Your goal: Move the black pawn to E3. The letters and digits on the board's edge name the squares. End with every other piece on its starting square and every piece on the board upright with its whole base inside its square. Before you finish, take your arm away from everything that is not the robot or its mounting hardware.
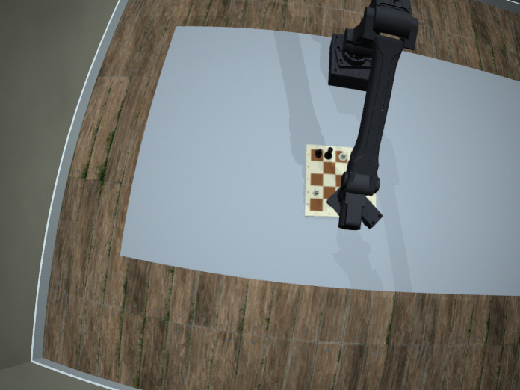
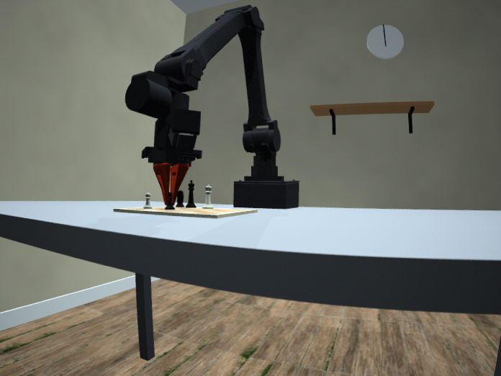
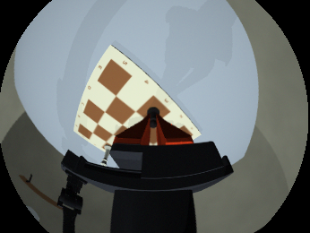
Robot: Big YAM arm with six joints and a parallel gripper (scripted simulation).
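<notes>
Right now the black pawn is right at my hand. Also, from my hand: white pawn: 40 mm behind, 70 mm to the right; then tall white piece: 150 mm behind, 20 mm to the left, 10 mm above; then chessboard: 70 mm behind, 10 mm to the left, 20 mm below.
</notes>
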